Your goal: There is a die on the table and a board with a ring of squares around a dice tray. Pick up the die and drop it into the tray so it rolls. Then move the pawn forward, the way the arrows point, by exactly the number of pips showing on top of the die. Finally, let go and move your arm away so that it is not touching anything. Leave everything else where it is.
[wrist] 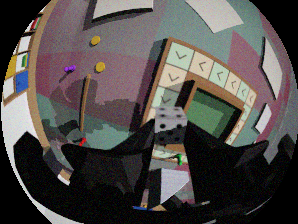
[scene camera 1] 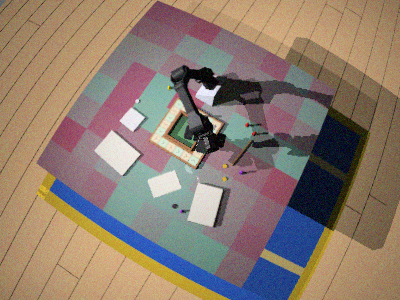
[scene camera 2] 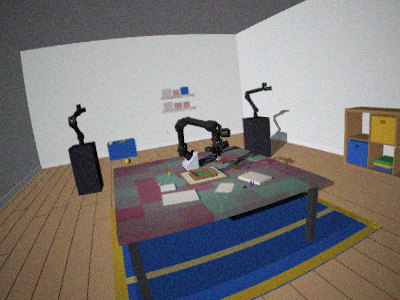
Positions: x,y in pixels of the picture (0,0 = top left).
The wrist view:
my gripper: 168,123
green dice tray: 208,111
